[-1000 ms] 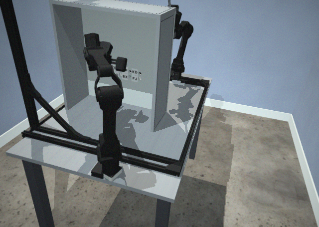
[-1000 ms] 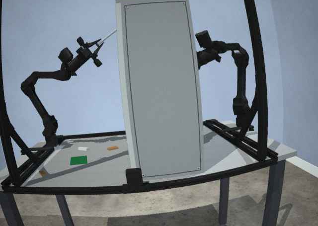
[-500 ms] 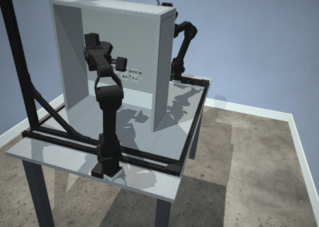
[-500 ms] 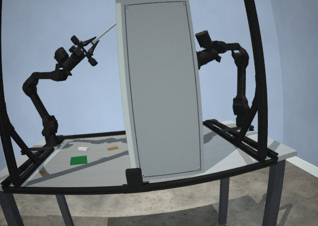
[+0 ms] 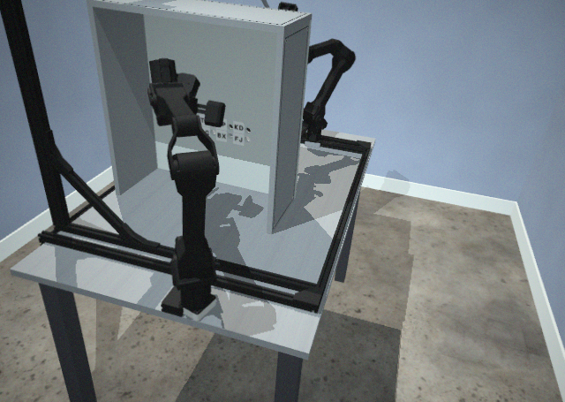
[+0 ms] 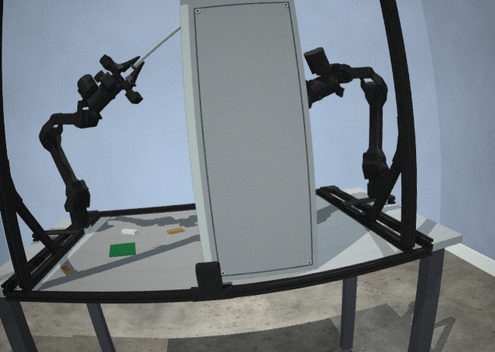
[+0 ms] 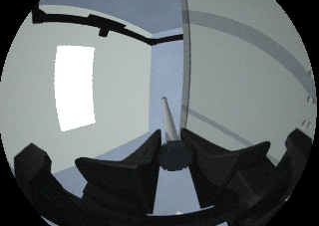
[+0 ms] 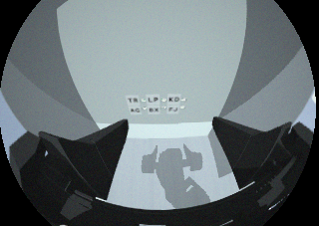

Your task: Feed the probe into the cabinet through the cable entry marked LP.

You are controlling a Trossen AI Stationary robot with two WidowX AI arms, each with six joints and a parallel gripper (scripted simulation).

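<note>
Now: the LP label 100 mm behind my left hand, 190 mm to the right of it and 280 mm below it. Also, from my left hand: white block 50 mm ahead, 80 mm to the left, 490 mm below; then rod 80 mm to the right, 60 mm above; then green patch 120 mm behind, 70 mm to the left, 500 mm below.
</note>
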